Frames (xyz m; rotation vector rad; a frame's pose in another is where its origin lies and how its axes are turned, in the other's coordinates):
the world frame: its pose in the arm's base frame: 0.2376 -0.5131 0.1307 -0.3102 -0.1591 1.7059
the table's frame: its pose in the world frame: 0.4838 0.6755 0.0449 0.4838 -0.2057 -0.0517
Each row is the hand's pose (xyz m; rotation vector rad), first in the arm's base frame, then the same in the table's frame.
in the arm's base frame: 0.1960 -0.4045 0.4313 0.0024 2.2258 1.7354
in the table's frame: -0.2764 -0.5306 0.6475 1.2417 1.3348 0.4878
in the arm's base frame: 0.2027 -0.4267 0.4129 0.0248 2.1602 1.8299
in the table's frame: -0.3007 -0.5384 0.6325 1.1993 1.2801 0.5463
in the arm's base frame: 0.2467 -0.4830 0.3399 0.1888 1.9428 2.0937
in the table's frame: -0.3672 -0.5896 0.5743 1.1174 1.0553 0.7134
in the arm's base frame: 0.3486 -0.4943 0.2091 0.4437 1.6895 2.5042
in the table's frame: -0.3996 -0.7134 0.4683 1.0472 0.7702 1.0458
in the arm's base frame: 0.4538 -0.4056 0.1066 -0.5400 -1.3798 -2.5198
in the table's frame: -0.3305 -0.8457 0.3835 1.0274 0.6223 1.4208
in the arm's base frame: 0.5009 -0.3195 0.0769 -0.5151 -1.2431 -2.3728
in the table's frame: -0.2521 -0.9067 0.3581 1.0424 0.6101 1.6294
